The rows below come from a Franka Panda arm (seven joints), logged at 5 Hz.
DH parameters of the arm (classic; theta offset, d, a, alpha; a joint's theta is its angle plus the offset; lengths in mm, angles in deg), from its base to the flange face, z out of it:
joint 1: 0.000 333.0 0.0 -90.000
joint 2: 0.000 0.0 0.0 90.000
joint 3: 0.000 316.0 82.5 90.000
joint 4: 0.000 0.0 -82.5 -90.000
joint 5: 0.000 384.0 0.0 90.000
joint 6: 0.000 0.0 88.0 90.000
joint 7: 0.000 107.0 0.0 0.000
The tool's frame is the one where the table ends.
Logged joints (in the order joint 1, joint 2, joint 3, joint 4, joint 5, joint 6, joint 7), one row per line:
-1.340 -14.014 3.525 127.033 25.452 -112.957 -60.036
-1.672 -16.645 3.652 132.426 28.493 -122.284 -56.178
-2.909 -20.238 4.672 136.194 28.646 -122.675 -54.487
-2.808 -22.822 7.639 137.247 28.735 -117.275 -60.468
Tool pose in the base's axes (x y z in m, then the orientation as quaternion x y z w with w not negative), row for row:
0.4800 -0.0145 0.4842 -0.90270 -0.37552 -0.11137 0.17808
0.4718 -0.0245 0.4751 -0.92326 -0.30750 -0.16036 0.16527
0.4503 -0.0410 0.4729 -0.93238 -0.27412 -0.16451 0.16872
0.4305 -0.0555 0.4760 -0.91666 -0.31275 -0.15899 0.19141
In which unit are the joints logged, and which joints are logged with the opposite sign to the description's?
The joints are logged in degrees. Opposite sign: joint 3, joint 4, joint 6.
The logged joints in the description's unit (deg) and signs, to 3 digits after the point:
-1.340 -14.014 -3.525 -127.033 25.452 112.957 -60.036
-1.672 -16.645 -3.652 -132.426 28.493 122.284 -56.178
-2.909 -20.238 -4.672 -136.194 28.646 122.675 -54.487
-2.808 -22.822 -7.639 -137.247 28.735 117.275 -60.468

